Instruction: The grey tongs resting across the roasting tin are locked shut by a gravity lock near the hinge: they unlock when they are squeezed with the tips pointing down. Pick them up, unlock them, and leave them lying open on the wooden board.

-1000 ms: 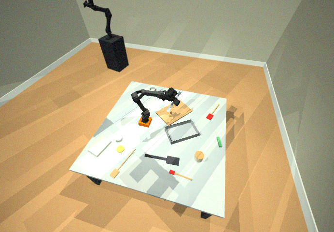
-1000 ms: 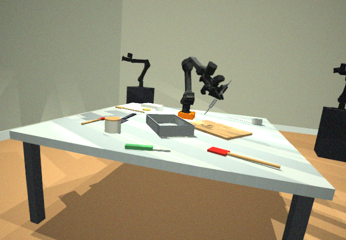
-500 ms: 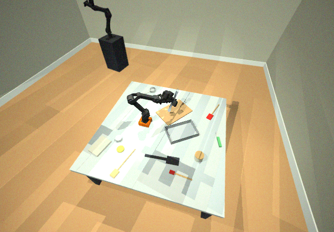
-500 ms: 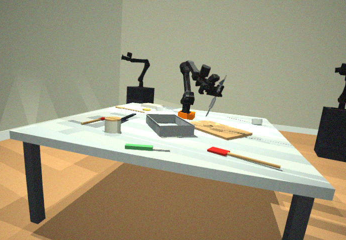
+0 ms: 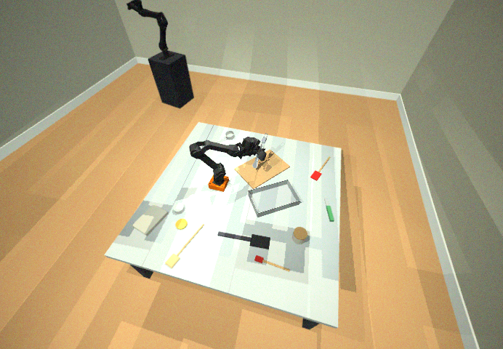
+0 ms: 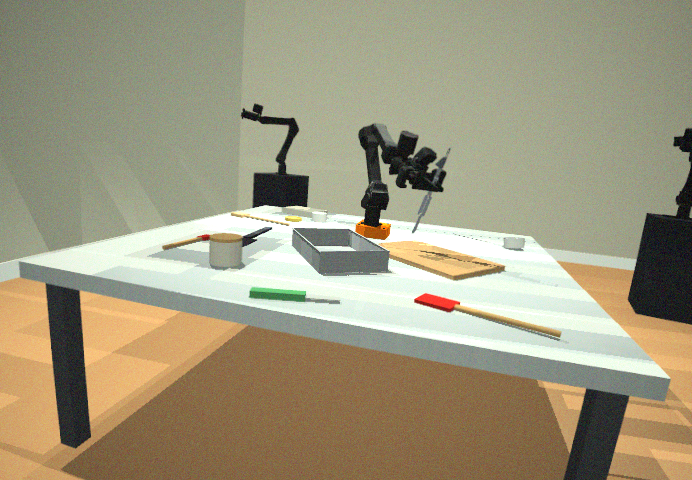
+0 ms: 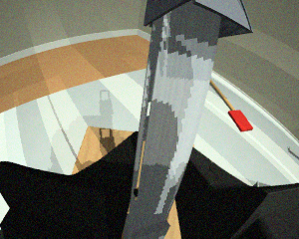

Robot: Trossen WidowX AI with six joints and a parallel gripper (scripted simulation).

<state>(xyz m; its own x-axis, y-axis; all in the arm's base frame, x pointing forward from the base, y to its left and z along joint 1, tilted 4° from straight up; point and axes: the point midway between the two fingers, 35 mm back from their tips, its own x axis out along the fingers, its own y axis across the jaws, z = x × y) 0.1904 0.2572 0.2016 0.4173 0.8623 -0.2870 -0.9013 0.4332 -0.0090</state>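
Now: gripper tip 200 mm above the wooden board. The rest, counted from my gripper tip: red spatula (400 mm ahead, 200 mm below, 190 mm to the left); then roasting tin (230 mm to the right, 190 mm ahead, 180 mm below); then green-handled tool (540 mm ahead, 200 mm below, 120 mm to the right).
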